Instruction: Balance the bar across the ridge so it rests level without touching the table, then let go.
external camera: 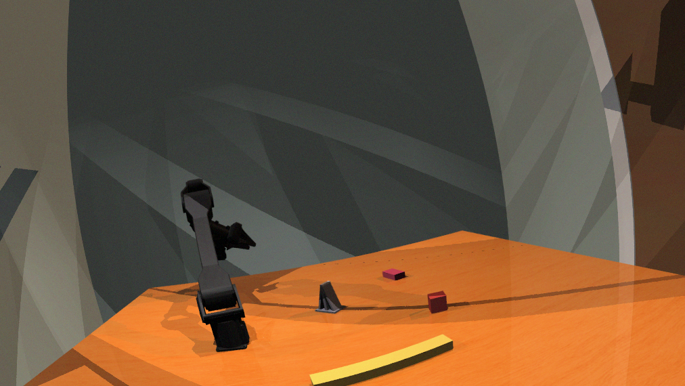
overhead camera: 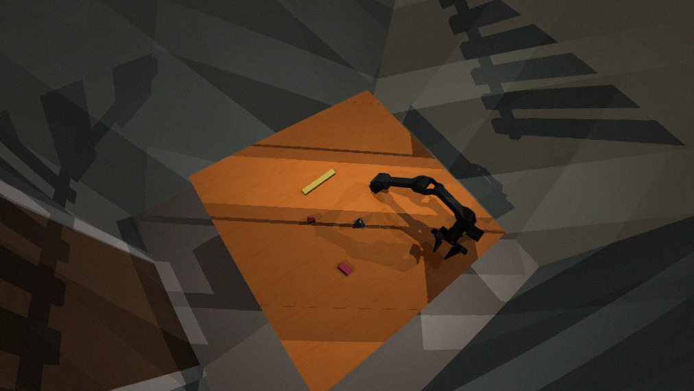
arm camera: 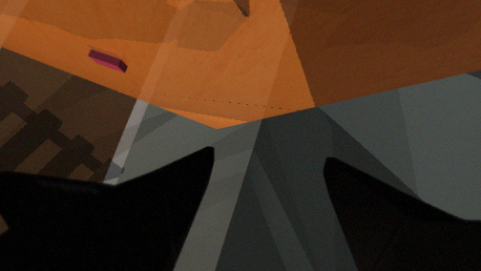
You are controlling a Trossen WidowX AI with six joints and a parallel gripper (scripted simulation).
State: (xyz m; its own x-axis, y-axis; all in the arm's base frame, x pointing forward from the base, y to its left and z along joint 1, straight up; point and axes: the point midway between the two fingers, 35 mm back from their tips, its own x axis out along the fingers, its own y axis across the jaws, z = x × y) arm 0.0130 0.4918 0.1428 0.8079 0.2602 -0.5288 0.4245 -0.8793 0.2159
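The yellow bar is 220 mm ahead of my gripper tip, 710 mm to the right of it and 120 mm below it. From my gripper tip the other things lie so: flat pink block (380 mm ahead, 230 mm to the right, 120 mm below); then red cube (380 mm ahead, 540 mm to the right, 110 mm below).
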